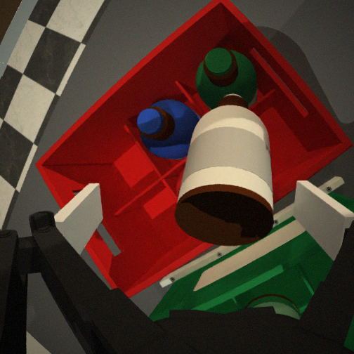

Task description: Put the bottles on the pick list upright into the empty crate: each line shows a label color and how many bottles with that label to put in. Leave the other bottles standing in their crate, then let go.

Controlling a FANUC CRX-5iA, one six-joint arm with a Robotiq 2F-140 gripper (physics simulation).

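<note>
My gripper (pixel 198 200) is open, its two pale finger pads wide apart at the left and right, above the near side of the red crate (pixel 127 82). A white bottle with a grey label band (pixel 231 150) is in the red crate, neck down and brown base up. Its base shows between the fingers, touching neither. A green-capped bottle (pixel 220 62) stands upright at the far side, and a blue-capped bottle (pixel 152 121) stands upright left of the white one. The green crate (pixel 220 290) is partly hidden by the gripper; part of a green bottle (pixel 275 306) shows inside. No pick list shows.
A pale rail with screws (pixel 195 269) runs between the two crates. Thin red dividers split the red crate. A black-and-white checkered strip (pixel 47 52) runs along the left. The grey surface (pixel 145 22) lies around the red crate, with a dark shadow at the right.
</note>
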